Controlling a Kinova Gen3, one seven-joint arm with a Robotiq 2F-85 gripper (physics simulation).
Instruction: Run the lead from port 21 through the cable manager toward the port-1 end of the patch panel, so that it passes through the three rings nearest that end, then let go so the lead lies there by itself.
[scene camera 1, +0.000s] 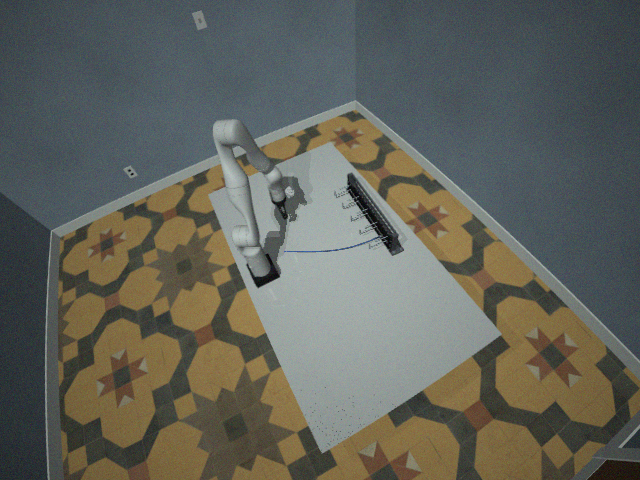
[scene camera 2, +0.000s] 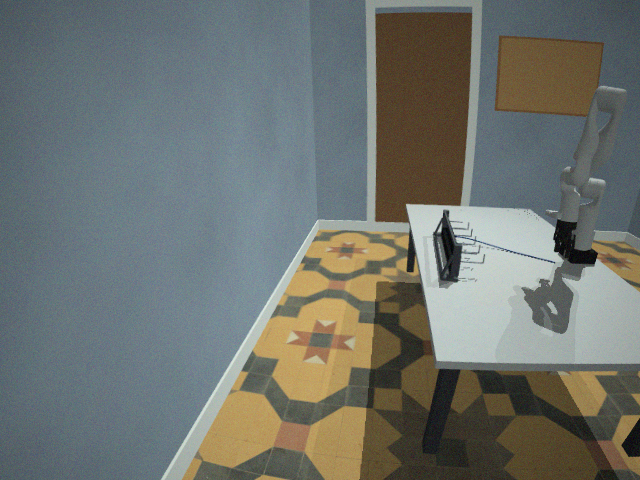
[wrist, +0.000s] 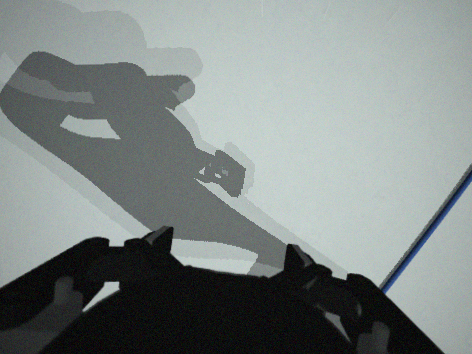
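The black patch panel (scene camera 1: 373, 215) (scene camera 2: 448, 248) stands on the white table (scene camera 1: 366, 333) (scene camera 2: 485, 329) (wrist: 305, 88). Several wire rings (scene camera 1: 358, 217) (scene camera 2: 468, 249) stick out of its front. The blue lead (scene camera 1: 328, 250) (scene camera 2: 509, 250) (wrist: 398, 270) runs from the panel's near end across the table top to a free end near the arm's base. My gripper (scene camera 1: 285, 214) (wrist: 228, 248) is open and empty. It hangs over bare table left of the rings, with the lead to its lower right in the wrist view.
The arm's black base (scene camera 1: 263, 273) stands at the table's left edge. The arm's shadow falls on the table under the gripper. A brown door (scene camera 2: 423, 114) and blue walls lie beyond the table.
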